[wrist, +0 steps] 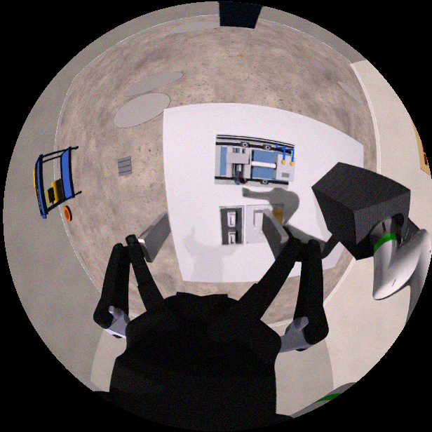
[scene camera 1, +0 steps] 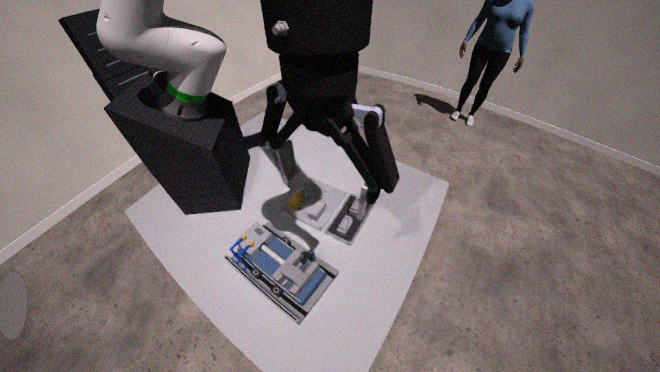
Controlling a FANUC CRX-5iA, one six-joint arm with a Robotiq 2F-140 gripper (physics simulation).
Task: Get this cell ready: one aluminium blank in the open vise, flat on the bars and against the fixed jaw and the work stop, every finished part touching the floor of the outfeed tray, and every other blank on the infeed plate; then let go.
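Places are measured from the arm's base along level axes (x back, y right, z up), in centimetres.
Where they show: gripper, fingertip midpoint: (scene camera 1: 324, 194); arm's base, origin of the base link: (scene camera 1: 182, 106).
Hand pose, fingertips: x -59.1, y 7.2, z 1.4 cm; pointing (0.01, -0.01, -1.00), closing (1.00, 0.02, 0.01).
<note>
Each offset is from my fingertips to the top centre of the thing. "pt": to the spot under its first point. Level surfaces: height alone.
My gripper (scene camera 1: 325, 177) (wrist: 214, 220) is wide open and empty, above the tray and plate. The vise {dy +6.1, dx +13.6, dz -29.1 cm} (scene camera 1: 267, 262) (wrist: 263, 172) has blue faces and grey jaws; whether a blank lies in it I cannot tell. The outfeed tray {pt dy -14.1, dx +6.0, dz -36.6 cm} (scene camera 1: 334, 229) (wrist: 239, 228) has a dark floor and holds two light finished parts, one {dy -17.1, dx +4.6, dz -34.9 cm} (scene camera 1: 344, 224) (wrist: 232, 237) and another {dy -26.1, dx +4.9, dz -34.9 cm} (scene camera 1: 355, 205) (wrist: 231, 218); floor contact is too small to judge. A grey blank {dy -16.7, dx +15.5, dz -34.6 cm} (scene camera 1: 317, 211) (wrist: 258, 217) is on the light infeed plate {dy -21.1, dx +19.6, dz -38.2 cm} (scene camera 1: 332, 199) (wrist: 251, 236). A finger hides part of the plate in the wrist view.
An ochre block {dy -16.5, dx +24.5, dz -34.6 cm} (scene camera 1: 296, 200) (wrist: 278, 214) is at the plate's edge, in shadow. Blue brackets with yellow tips {pt dy +9.9, dx +25.5, dz -33.0 cm} (scene camera 1: 240, 250) (wrist: 284, 152) rise at the vise's end. The dark robot pedestal (scene camera 1: 195, 160) (wrist: 370, 195) stands on the white table {dz -39.0 cm} (scene camera 1: 400, 220) (wrist: 190, 150). A person (scene camera 1: 492, 45) stands beyond.
</note>
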